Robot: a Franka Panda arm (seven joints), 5 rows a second.
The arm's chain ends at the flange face. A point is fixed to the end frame.
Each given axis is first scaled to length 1.
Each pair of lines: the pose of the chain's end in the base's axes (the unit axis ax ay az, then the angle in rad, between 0 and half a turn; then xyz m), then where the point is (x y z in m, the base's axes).
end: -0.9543, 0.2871, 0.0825, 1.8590, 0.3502, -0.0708, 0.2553
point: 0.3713 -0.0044 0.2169
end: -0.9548, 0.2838, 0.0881, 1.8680, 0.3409, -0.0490, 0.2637
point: 0.3611 0.0173 0.2248
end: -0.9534, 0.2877, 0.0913, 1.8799, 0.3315, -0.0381, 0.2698
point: 0.3513 0.0279 0.2300
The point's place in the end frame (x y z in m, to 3 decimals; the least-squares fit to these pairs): 0.015 0.013 0.077
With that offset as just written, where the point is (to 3 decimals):
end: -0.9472, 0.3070, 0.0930, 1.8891, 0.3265, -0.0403, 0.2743
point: 0.347 0.025 0.234
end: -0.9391, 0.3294, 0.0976, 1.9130, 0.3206, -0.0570, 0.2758
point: 0.341 0.007 0.234
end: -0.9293, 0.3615, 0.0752, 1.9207, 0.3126, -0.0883, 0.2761
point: 0.337 -0.026 0.233
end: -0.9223, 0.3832, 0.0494, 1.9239, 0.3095, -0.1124, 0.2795
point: 0.338 -0.052 0.236
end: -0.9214, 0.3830, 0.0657, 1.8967, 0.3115, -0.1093, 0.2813
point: 0.338 -0.047 0.240
